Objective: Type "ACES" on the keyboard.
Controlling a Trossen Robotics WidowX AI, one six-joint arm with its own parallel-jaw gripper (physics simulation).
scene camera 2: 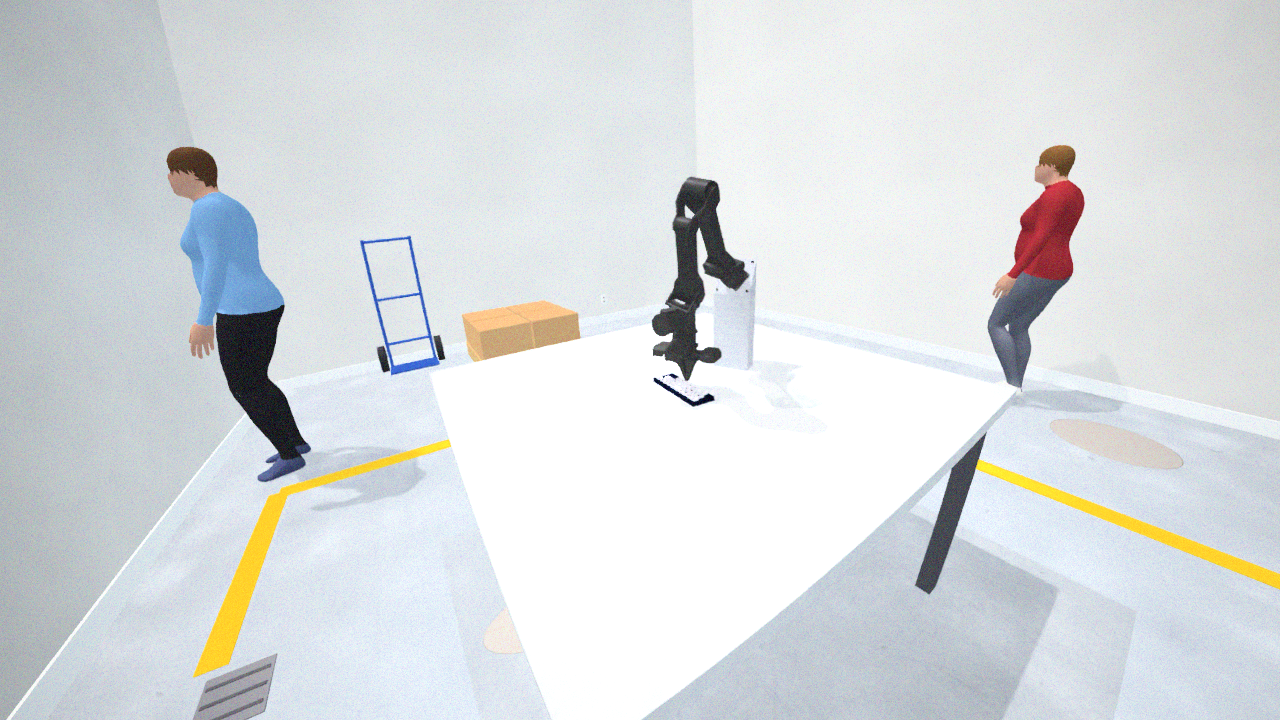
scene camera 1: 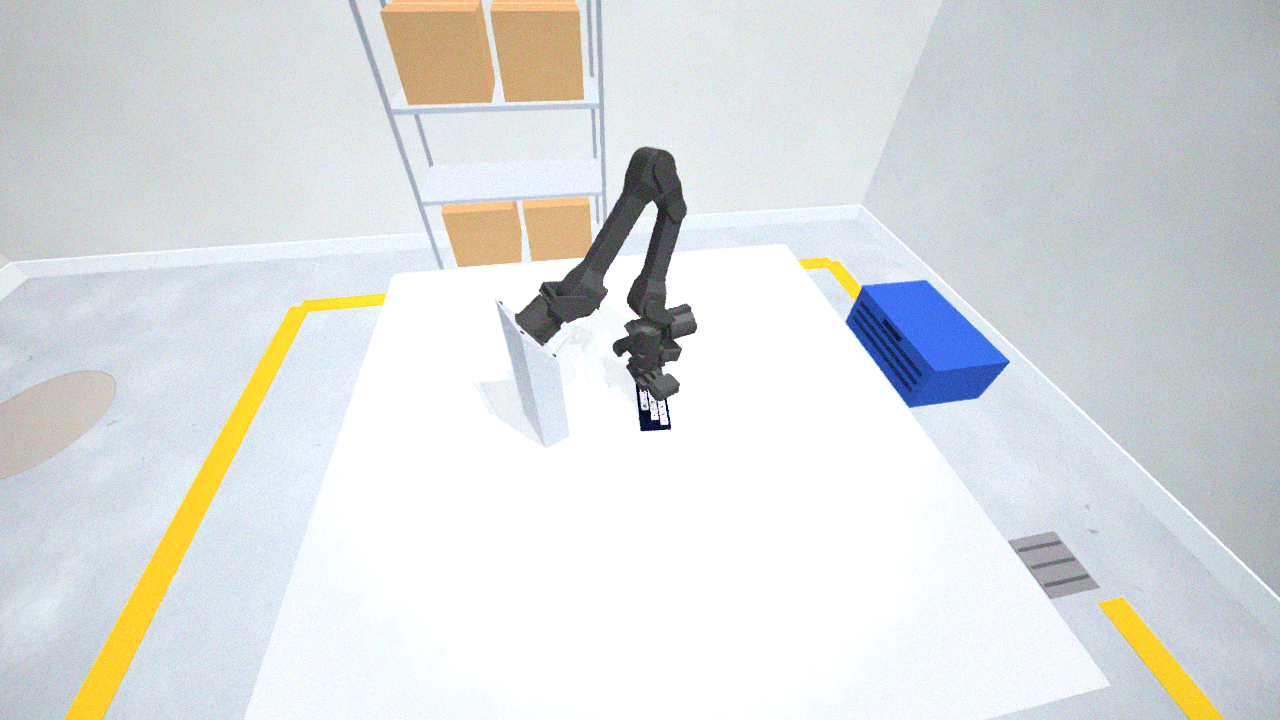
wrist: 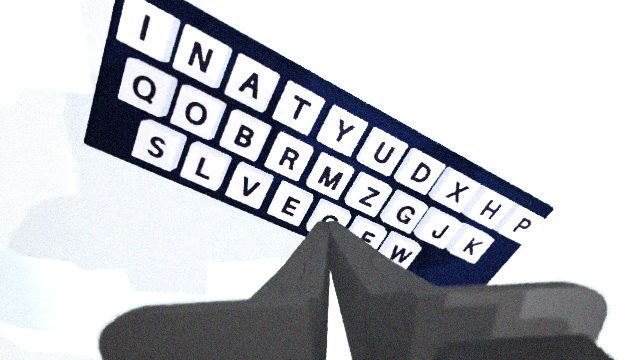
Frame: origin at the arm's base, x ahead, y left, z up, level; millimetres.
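Seen in the pictures: gripper, fingertip midpoint: (scene camera 2: pixel 687 380) (scene camera 1: pixel 643 390) (wrist: pixel 326 230); arm's base, origin of the base link: (scene camera 2: pixel 735 277) (scene camera 1: pixel 528 330).
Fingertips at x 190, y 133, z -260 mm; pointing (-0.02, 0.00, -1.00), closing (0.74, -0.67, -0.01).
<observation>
Offsets run from my fingertips to a thing's top centre. Level surfaces: height alone.
A dark navy keyboard @[dx +18, dy +10, dz -7 mm] (scene camera 1: pixel 646 422) (scene camera 2: pixel 683 390) (wrist: pixel 107 120) with white letter keys in three rows lies on the white table @[dz -23 mm] (scene camera 1: pixel 716 537) (scene camera 2: pixel 716 492). In the wrist view it slants down to the right. The A key @[dx +21, dy +63, dz -7 mm] (wrist: pixel 251 84) is in the top row. The S key @[dx -25, dy +74, dz -7 mm] (wrist: pixel 157 146), the E key @[dx -6, dy +18, dz -7 mm] (wrist: pixel 290 206) and the C key @[dx +1, dy -1, dz -7 mm] (wrist: pixel 327 218) are in the bottom row. My gripper (scene camera 1: pixel 660 394) (scene camera 2: pixel 687 377) (wrist: pixel 326 230) is shut and empty. Its tips are at the C key and hide its lower part; whether they touch it I cannot tell. The A, E and S keys are uncovered.
A tall white panel (scene camera 1: pixel 537 385) (scene camera 2: pixel 733 331) stands on the table by the arm's base. Around the table are a blue cabinet (scene camera 1: pixel 939 335), a shelf rack (scene camera 1: pixel 496 108), cardboard boxes (scene camera 2: pixel 521 331), a blue hand truck (scene camera 2: pixel 398 296) and people in blue (scene camera 2: pixel 228 259) and red (scene camera 2: pixel 1056 232).
</observation>
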